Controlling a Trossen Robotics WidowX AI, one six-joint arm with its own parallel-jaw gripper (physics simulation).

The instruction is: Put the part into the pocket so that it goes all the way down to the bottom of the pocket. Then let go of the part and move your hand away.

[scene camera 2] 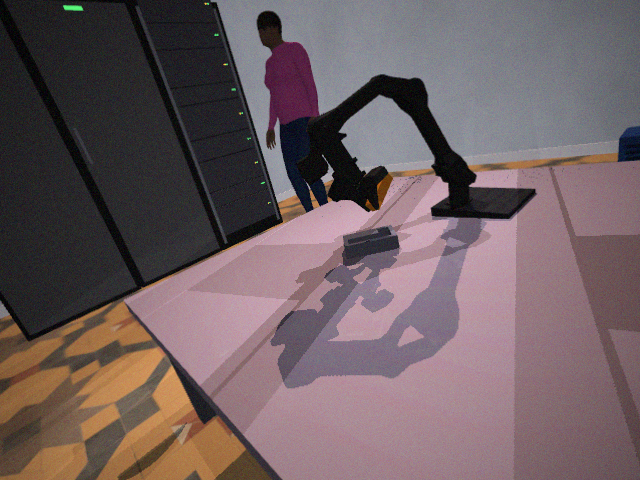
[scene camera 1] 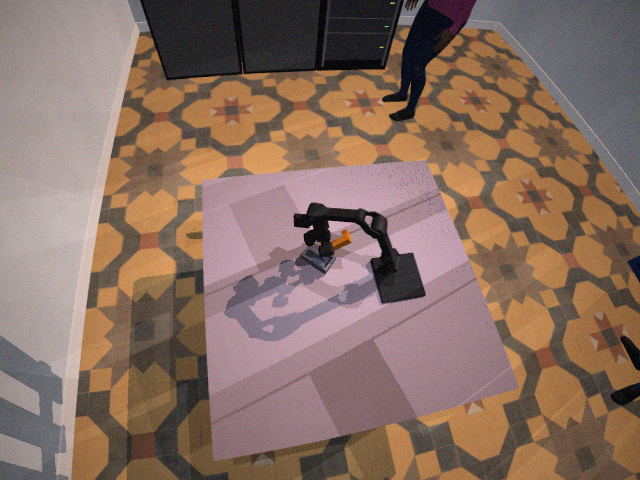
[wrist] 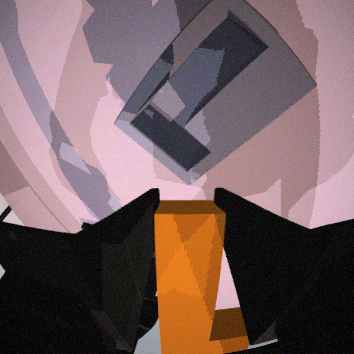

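Where they show: gripper, fingertip midpoint: [scene camera 2: 373, 210] [wrist: 186, 195]; arm's base, origin of the base link: [scene camera 2: 459, 201] [scene camera 1: 388, 267] [wrist: 151, 264].
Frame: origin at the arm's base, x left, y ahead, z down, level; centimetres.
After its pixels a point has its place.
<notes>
The orange part [scene camera 1: 341, 241] {x -14.0, y 20.5, z -13.7 cm} [scene camera 2: 383, 190] {x -13.1, y 21.6, z -11.3 cm} [wrist: 185, 260] {x -15.2, y 24.8, z -10.5 cm} is a bar with a short foot at one end, seen in the wrist view at the lower right. My gripper [scene camera 1: 328, 250] {x -14.8, y 25.7, z -7.2 cm} [scene camera 2: 373, 205] {x -14.8, y 25.7, z -7.2 cm} [wrist: 186, 195] {x -14.8, y 25.7, z -7.2 cm} is shut on it and holds it tilted, clear of the table. The grey block [scene camera 1: 327, 267] {x -9.1, y 27.6, z -1.2 cm} [scene camera 2: 373, 248] {x -13.0, y 32.7, z 1.0 cm} [wrist: 250, 95] {x -19.0, y 29.0, z -1.2 cm} with the pocket sits on the table. Its pocket looks L-shaped in the wrist view, and the part's near end points towards it from below. The part is outside the pocket. The fingers hide some of the part in both scene views.
The arm's black base plate [scene camera 1: 401, 283] {x 9.3, y -2.7, z 0.6 cm} [scene camera 2: 498, 200] {x 10.4, y -0.9, z 0.7 cm} stands on the pink table [scene camera 1: 289, 413] {x 42.2, y 63.7, z 2.3 cm} [scene camera 2: 413, 428] {x 13.8, y 75.6, z 2.4 cm}, to the right of the block in the scene views. The arm's shadow falls across the table and partly over the block. A person and dark cabinets stand beyond the table.
</notes>
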